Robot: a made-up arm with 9 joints.
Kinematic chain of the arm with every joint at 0, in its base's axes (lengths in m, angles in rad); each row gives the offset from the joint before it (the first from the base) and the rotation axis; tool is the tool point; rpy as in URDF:
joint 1: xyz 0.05 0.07 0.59 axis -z
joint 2: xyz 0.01 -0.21 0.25 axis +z
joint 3: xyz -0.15 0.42 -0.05 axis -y
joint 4: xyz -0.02 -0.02 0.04 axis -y
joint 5: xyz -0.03 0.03 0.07 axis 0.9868 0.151 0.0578
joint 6: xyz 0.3 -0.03 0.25 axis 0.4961 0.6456 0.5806
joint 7: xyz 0 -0.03 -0.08 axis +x
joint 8: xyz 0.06 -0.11 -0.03 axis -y
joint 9: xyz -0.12 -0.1 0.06 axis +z
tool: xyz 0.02 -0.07 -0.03 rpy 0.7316 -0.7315 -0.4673
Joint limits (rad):
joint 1: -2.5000..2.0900
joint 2: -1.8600..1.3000
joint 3: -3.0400..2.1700
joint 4: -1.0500..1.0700
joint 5: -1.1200..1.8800
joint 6: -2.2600..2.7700
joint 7: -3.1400..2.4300
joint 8: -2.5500..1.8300
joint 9: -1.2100..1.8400
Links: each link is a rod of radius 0.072 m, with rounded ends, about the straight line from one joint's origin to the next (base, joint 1, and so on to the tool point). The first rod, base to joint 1, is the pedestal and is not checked.
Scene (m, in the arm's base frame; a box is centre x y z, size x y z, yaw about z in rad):
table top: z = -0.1
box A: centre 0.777 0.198 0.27 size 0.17 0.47 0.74 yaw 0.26
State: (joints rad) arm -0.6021 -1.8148 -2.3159 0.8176 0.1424 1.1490 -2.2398 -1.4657 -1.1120
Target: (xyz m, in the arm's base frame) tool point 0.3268 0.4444 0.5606
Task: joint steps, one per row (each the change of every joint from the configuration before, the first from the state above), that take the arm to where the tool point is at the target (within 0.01 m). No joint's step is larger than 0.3 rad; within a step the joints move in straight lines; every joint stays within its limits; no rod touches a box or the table.
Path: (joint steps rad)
1: 0.2428 0.1843 -0.1781 -0.1466 0.1859 -0.0076 -0.2250 0.0265 0.1133
2: 0.2427 0.1843 -0.1782 -0.1467 0.1860 -0.0075 -0.2251 0.0265 0.1134
3: 0.2428 0.1843 -0.1781 -0.1466 0.1859 -0.0076 -0.2251 0.0266 0.1133
4: 0.2428 0.1844 -0.1782 -0.1467 0.1859 -0.0075 -0.2250 0.0265 0.1134
5: -0.2806 0.0924 0.1134 0.0884 -0.0382 -0.0079 0.0594 0.0350 -0.1103
6: -0.2806 0.0925 0.1133 0.0884 -0.0383 -0.0079 0.0593 0.0349 -0.1103
7: -0.2806 0.0925 0.1134 0.0883 -0.0382 -0.0078 0.0594 0.0350 -0.1103
8: -0.2805 0.0925 0.1134 0.0884 -0.0383 -0.0079 0.0593 0.0350 -0.1102
9: -0.2806 0.0924 0.1133 0.0884 -0.0383 -0.0079 0.0594 0.0350 -0.1103

